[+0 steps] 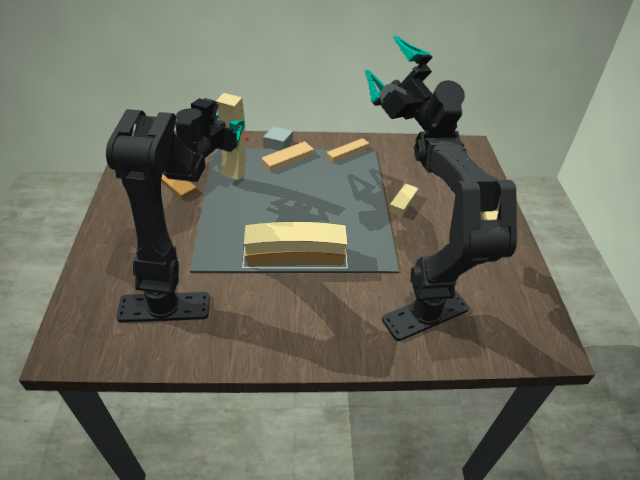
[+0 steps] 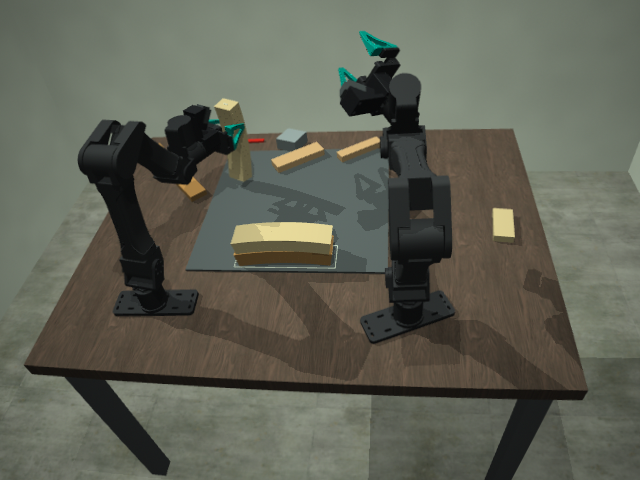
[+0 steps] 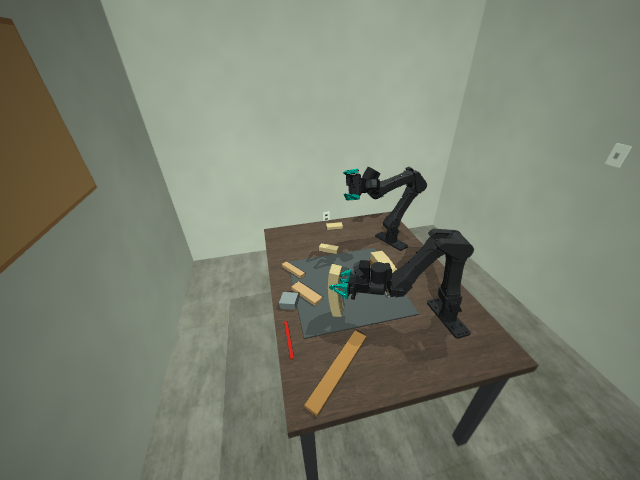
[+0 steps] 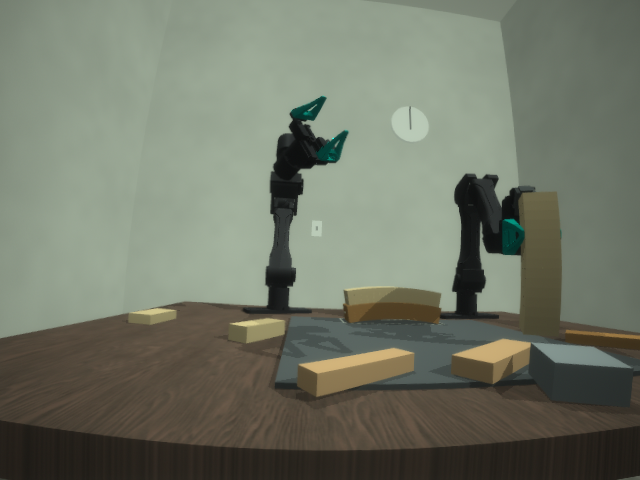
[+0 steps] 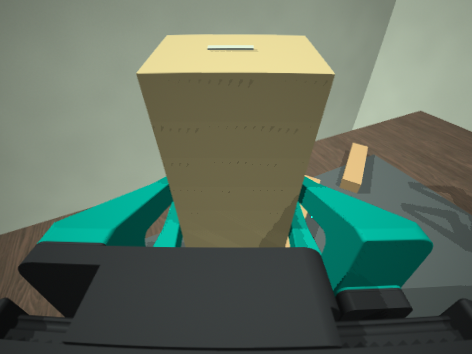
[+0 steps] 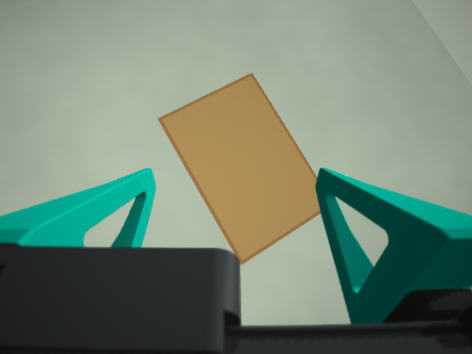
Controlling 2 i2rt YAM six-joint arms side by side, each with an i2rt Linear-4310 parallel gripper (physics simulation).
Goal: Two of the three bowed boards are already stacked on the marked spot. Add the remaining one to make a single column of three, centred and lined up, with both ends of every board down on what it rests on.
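Where they show: left gripper, fingertip midpoint: (image 1: 234, 119) (image 2: 235, 123) (image 3: 330, 282) (image 4: 541, 234) (image 5: 235, 176); right gripper, fingertip midpoint: (image 1: 380, 53) (image 2: 350, 50) (image 3: 344, 183) (image 4: 335, 113) (image 6: 235, 177); left arm's base, link origin: (image 1: 164, 308) (image 2: 156, 304) (image 3: 447, 317) (image 4: 466, 317); right arm's base, link origin: (image 1: 425, 314) (image 2: 407, 317) (image 3: 391, 241) (image 4: 277, 312).
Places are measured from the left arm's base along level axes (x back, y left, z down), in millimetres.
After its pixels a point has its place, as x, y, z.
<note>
My left gripper (image 1: 228, 125) {-464, -159, -192} (image 2: 225, 127) {-464, -159, -192} (image 4: 541, 233) {-464, -159, -192} (image 5: 235, 176) {-464, -159, -192} is shut on a cream bowed board (image 1: 233, 160) {-424, -150, -89} (image 2: 240, 165) {-419, -157, -84} (image 3: 335, 304) {-457, -124, -101} (image 4: 540, 268) {-466, -166, -135} (image 5: 235, 125) {-434, -141, -242}. The board stands nearly upright, its lower end at or close above the mat; contact is unclear. Another cream board (image 1: 294, 233) {-130, -299, -93} (image 2: 281, 233) {-130, -304, -93} (image 4: 392, 295) {-168, -312, -73} lies arched on an orange-brown board (image 1: 294, 258) {-106, -298, -33} (image 2: 284, 257) {-105, -305, -36} (image 4: 392, 312) {-169, -311, -33} within the white outline (image 1: 294, 267) {-102, -298, -6}. My right gripper (image 1: 381, 54) {-293, -486, -454} (image 2: 350, 50) {-293, -486, -454} (image 3: 344, 183) {-293, -486, -454} (image 4: 336, 114) {-293, -486, -454} (image 6: 235, 177) {-293, -486, -454} is open, empty and high.
A grey block (image 1: 277, 137) {-602, -274, -41} (image 4: 581, 372) {-652, -302, -30} and two tan blocks (image 1: 287, 156) {-521, -301, -28} (image 1: 347, 149) {-552, -484, -27} lie around the far edge of the mat (image 1: 217, 248) {-174, -112, -6}. A red stick (image 3: 288, 339) {-664, -89, -6} and an orange plank (image 3: 336, 373) {-531, 105, -18} lie beyond it. Two cream blocks (image 4: 256, 330) {-365, -613, -18} (image 4: 152, 316) {-265, -828, -16} lie beside the mat.
</note>
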